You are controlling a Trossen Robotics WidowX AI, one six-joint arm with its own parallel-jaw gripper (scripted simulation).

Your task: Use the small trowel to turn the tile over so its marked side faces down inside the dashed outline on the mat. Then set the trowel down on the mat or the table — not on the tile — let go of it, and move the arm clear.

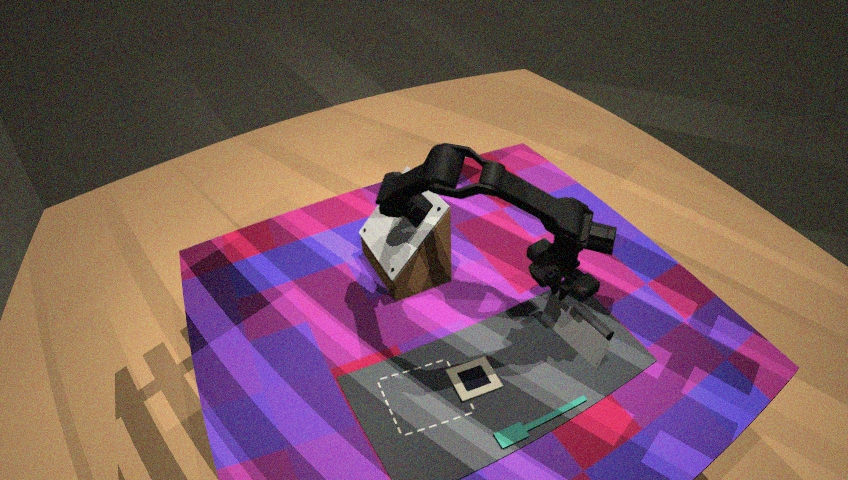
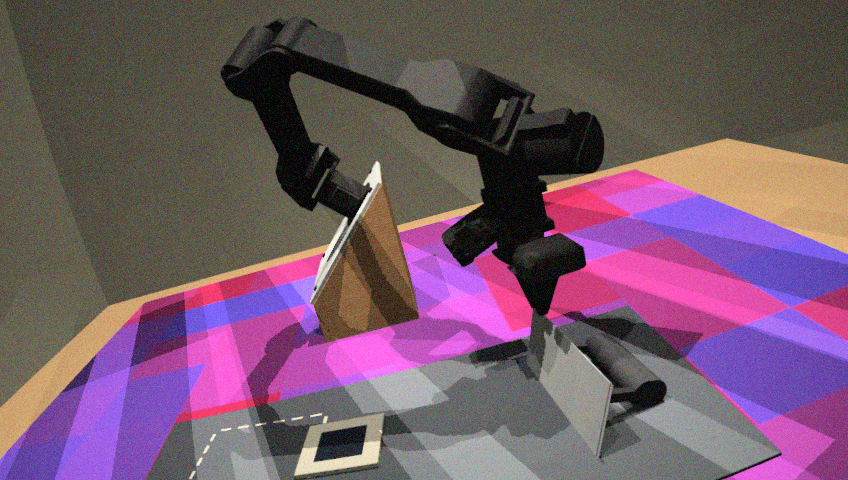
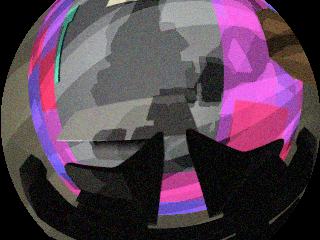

Note:
I see my gripper (image 2: pixel 539 310), a trowel (image 2: pixel 584 395), a tile (image 1: pixel 475 378) and a grey mat (image 2: pixel 486 407).
The trowel is seen too in image 1 (image 1: pixel 589 336) and in image 3 (image 3: pixel 126 122). My gripper also shows in image 1 (image 1: pixel 557 297) and in image 3 (image 3: pixel 174 134). The grey mat also shows in image 1 (image 1: pixel 540 372) and in image 3 (image 3: pixel 106 59).

